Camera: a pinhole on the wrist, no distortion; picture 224 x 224 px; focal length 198.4 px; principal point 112.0 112.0 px. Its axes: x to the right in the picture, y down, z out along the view. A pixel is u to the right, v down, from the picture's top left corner.
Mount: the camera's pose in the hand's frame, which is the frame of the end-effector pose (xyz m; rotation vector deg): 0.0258 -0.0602 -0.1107 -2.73 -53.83 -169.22
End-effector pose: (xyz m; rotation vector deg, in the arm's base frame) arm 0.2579 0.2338 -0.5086 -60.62 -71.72 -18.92
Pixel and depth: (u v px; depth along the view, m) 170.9 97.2 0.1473
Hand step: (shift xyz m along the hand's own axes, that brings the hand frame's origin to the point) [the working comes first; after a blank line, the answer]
In the camera's frame: 0.0437 -0.0110 0.1473

-0.0160 0.0326 0.0050
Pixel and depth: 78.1 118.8 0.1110
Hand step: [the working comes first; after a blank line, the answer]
In the camera's frame: -0.0190 0.0038 0.1110

0.0468 0.0014 -0.0187
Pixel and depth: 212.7 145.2 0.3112
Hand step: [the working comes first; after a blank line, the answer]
In the camera's frame: 0.1580 0.0521 0.3112

-0.1242 0.0724 0.1799
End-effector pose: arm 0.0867 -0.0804 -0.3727 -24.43 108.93 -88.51
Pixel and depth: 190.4 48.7 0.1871
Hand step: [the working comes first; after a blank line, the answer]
In the camera's frame: 0.0739 -0.0597 0.1871

-0.0479 0.0944 0.0106
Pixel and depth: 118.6 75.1 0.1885
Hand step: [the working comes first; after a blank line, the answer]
In the camera's frame: 0.0063 -0.0351 0.1885

0.0209 0.0772 0.0231
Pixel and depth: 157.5 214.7 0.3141
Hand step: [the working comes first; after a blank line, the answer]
In the camera's frame: 0.0720 0.1626 0.3141

-0.0329 -0.0134 0.2424
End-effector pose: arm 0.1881 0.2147 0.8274 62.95 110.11 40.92
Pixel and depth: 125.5 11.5 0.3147
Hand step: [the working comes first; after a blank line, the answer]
In the camera's frame: 0.0214 -0.1594 0.3147

0.0018 0.2510 0.0550
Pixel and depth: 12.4 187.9 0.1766
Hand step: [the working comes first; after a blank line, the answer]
In the camera's frame: -0.0887 0.0676 0.1766

0.1206 -0.0105 0.0686
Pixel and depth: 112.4 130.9 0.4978
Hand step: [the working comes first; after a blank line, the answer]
In the camera's frame: 0.0010 0.0474 0.4978

0.0354 0.1888 0.3228
